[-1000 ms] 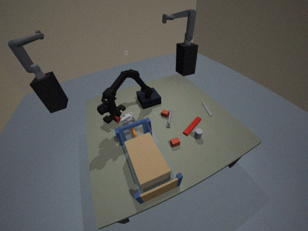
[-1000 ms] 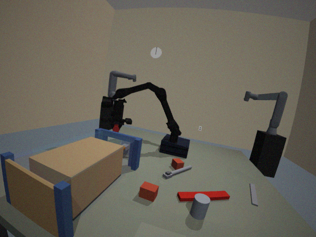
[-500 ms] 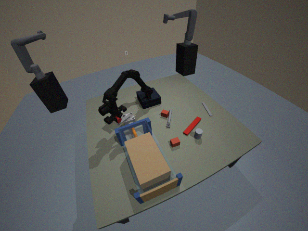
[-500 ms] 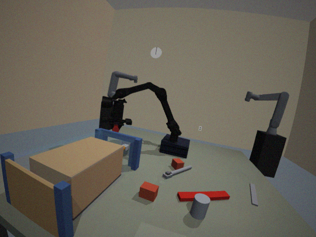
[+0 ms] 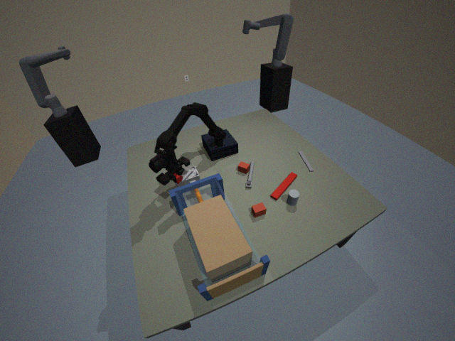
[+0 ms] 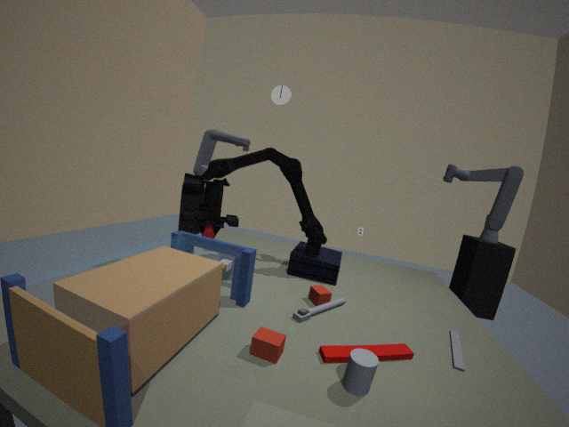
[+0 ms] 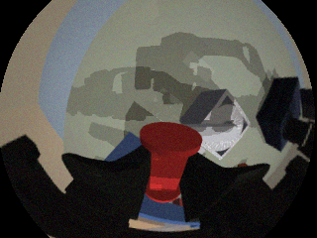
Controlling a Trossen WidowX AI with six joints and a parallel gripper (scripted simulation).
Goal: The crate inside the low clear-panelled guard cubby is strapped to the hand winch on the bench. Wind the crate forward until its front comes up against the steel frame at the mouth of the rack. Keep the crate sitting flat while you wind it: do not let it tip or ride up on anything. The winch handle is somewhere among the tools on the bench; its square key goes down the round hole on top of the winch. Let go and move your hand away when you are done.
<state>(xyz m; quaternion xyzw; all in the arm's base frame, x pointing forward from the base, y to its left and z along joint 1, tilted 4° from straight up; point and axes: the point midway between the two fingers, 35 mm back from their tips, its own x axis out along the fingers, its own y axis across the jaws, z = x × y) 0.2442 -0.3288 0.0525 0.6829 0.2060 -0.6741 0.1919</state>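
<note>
Now: the winch handle 2 cm behind my gripper tip, 3 cm to the left of it and 1 cm below it. Also, from my gripper tip: hand winch 8 cm behind, 7 cm to the left, 8 cm below; red knob 2 cm above; red bar 20 cm ahead, 55 cm to the left, 11 cm below.
</note>
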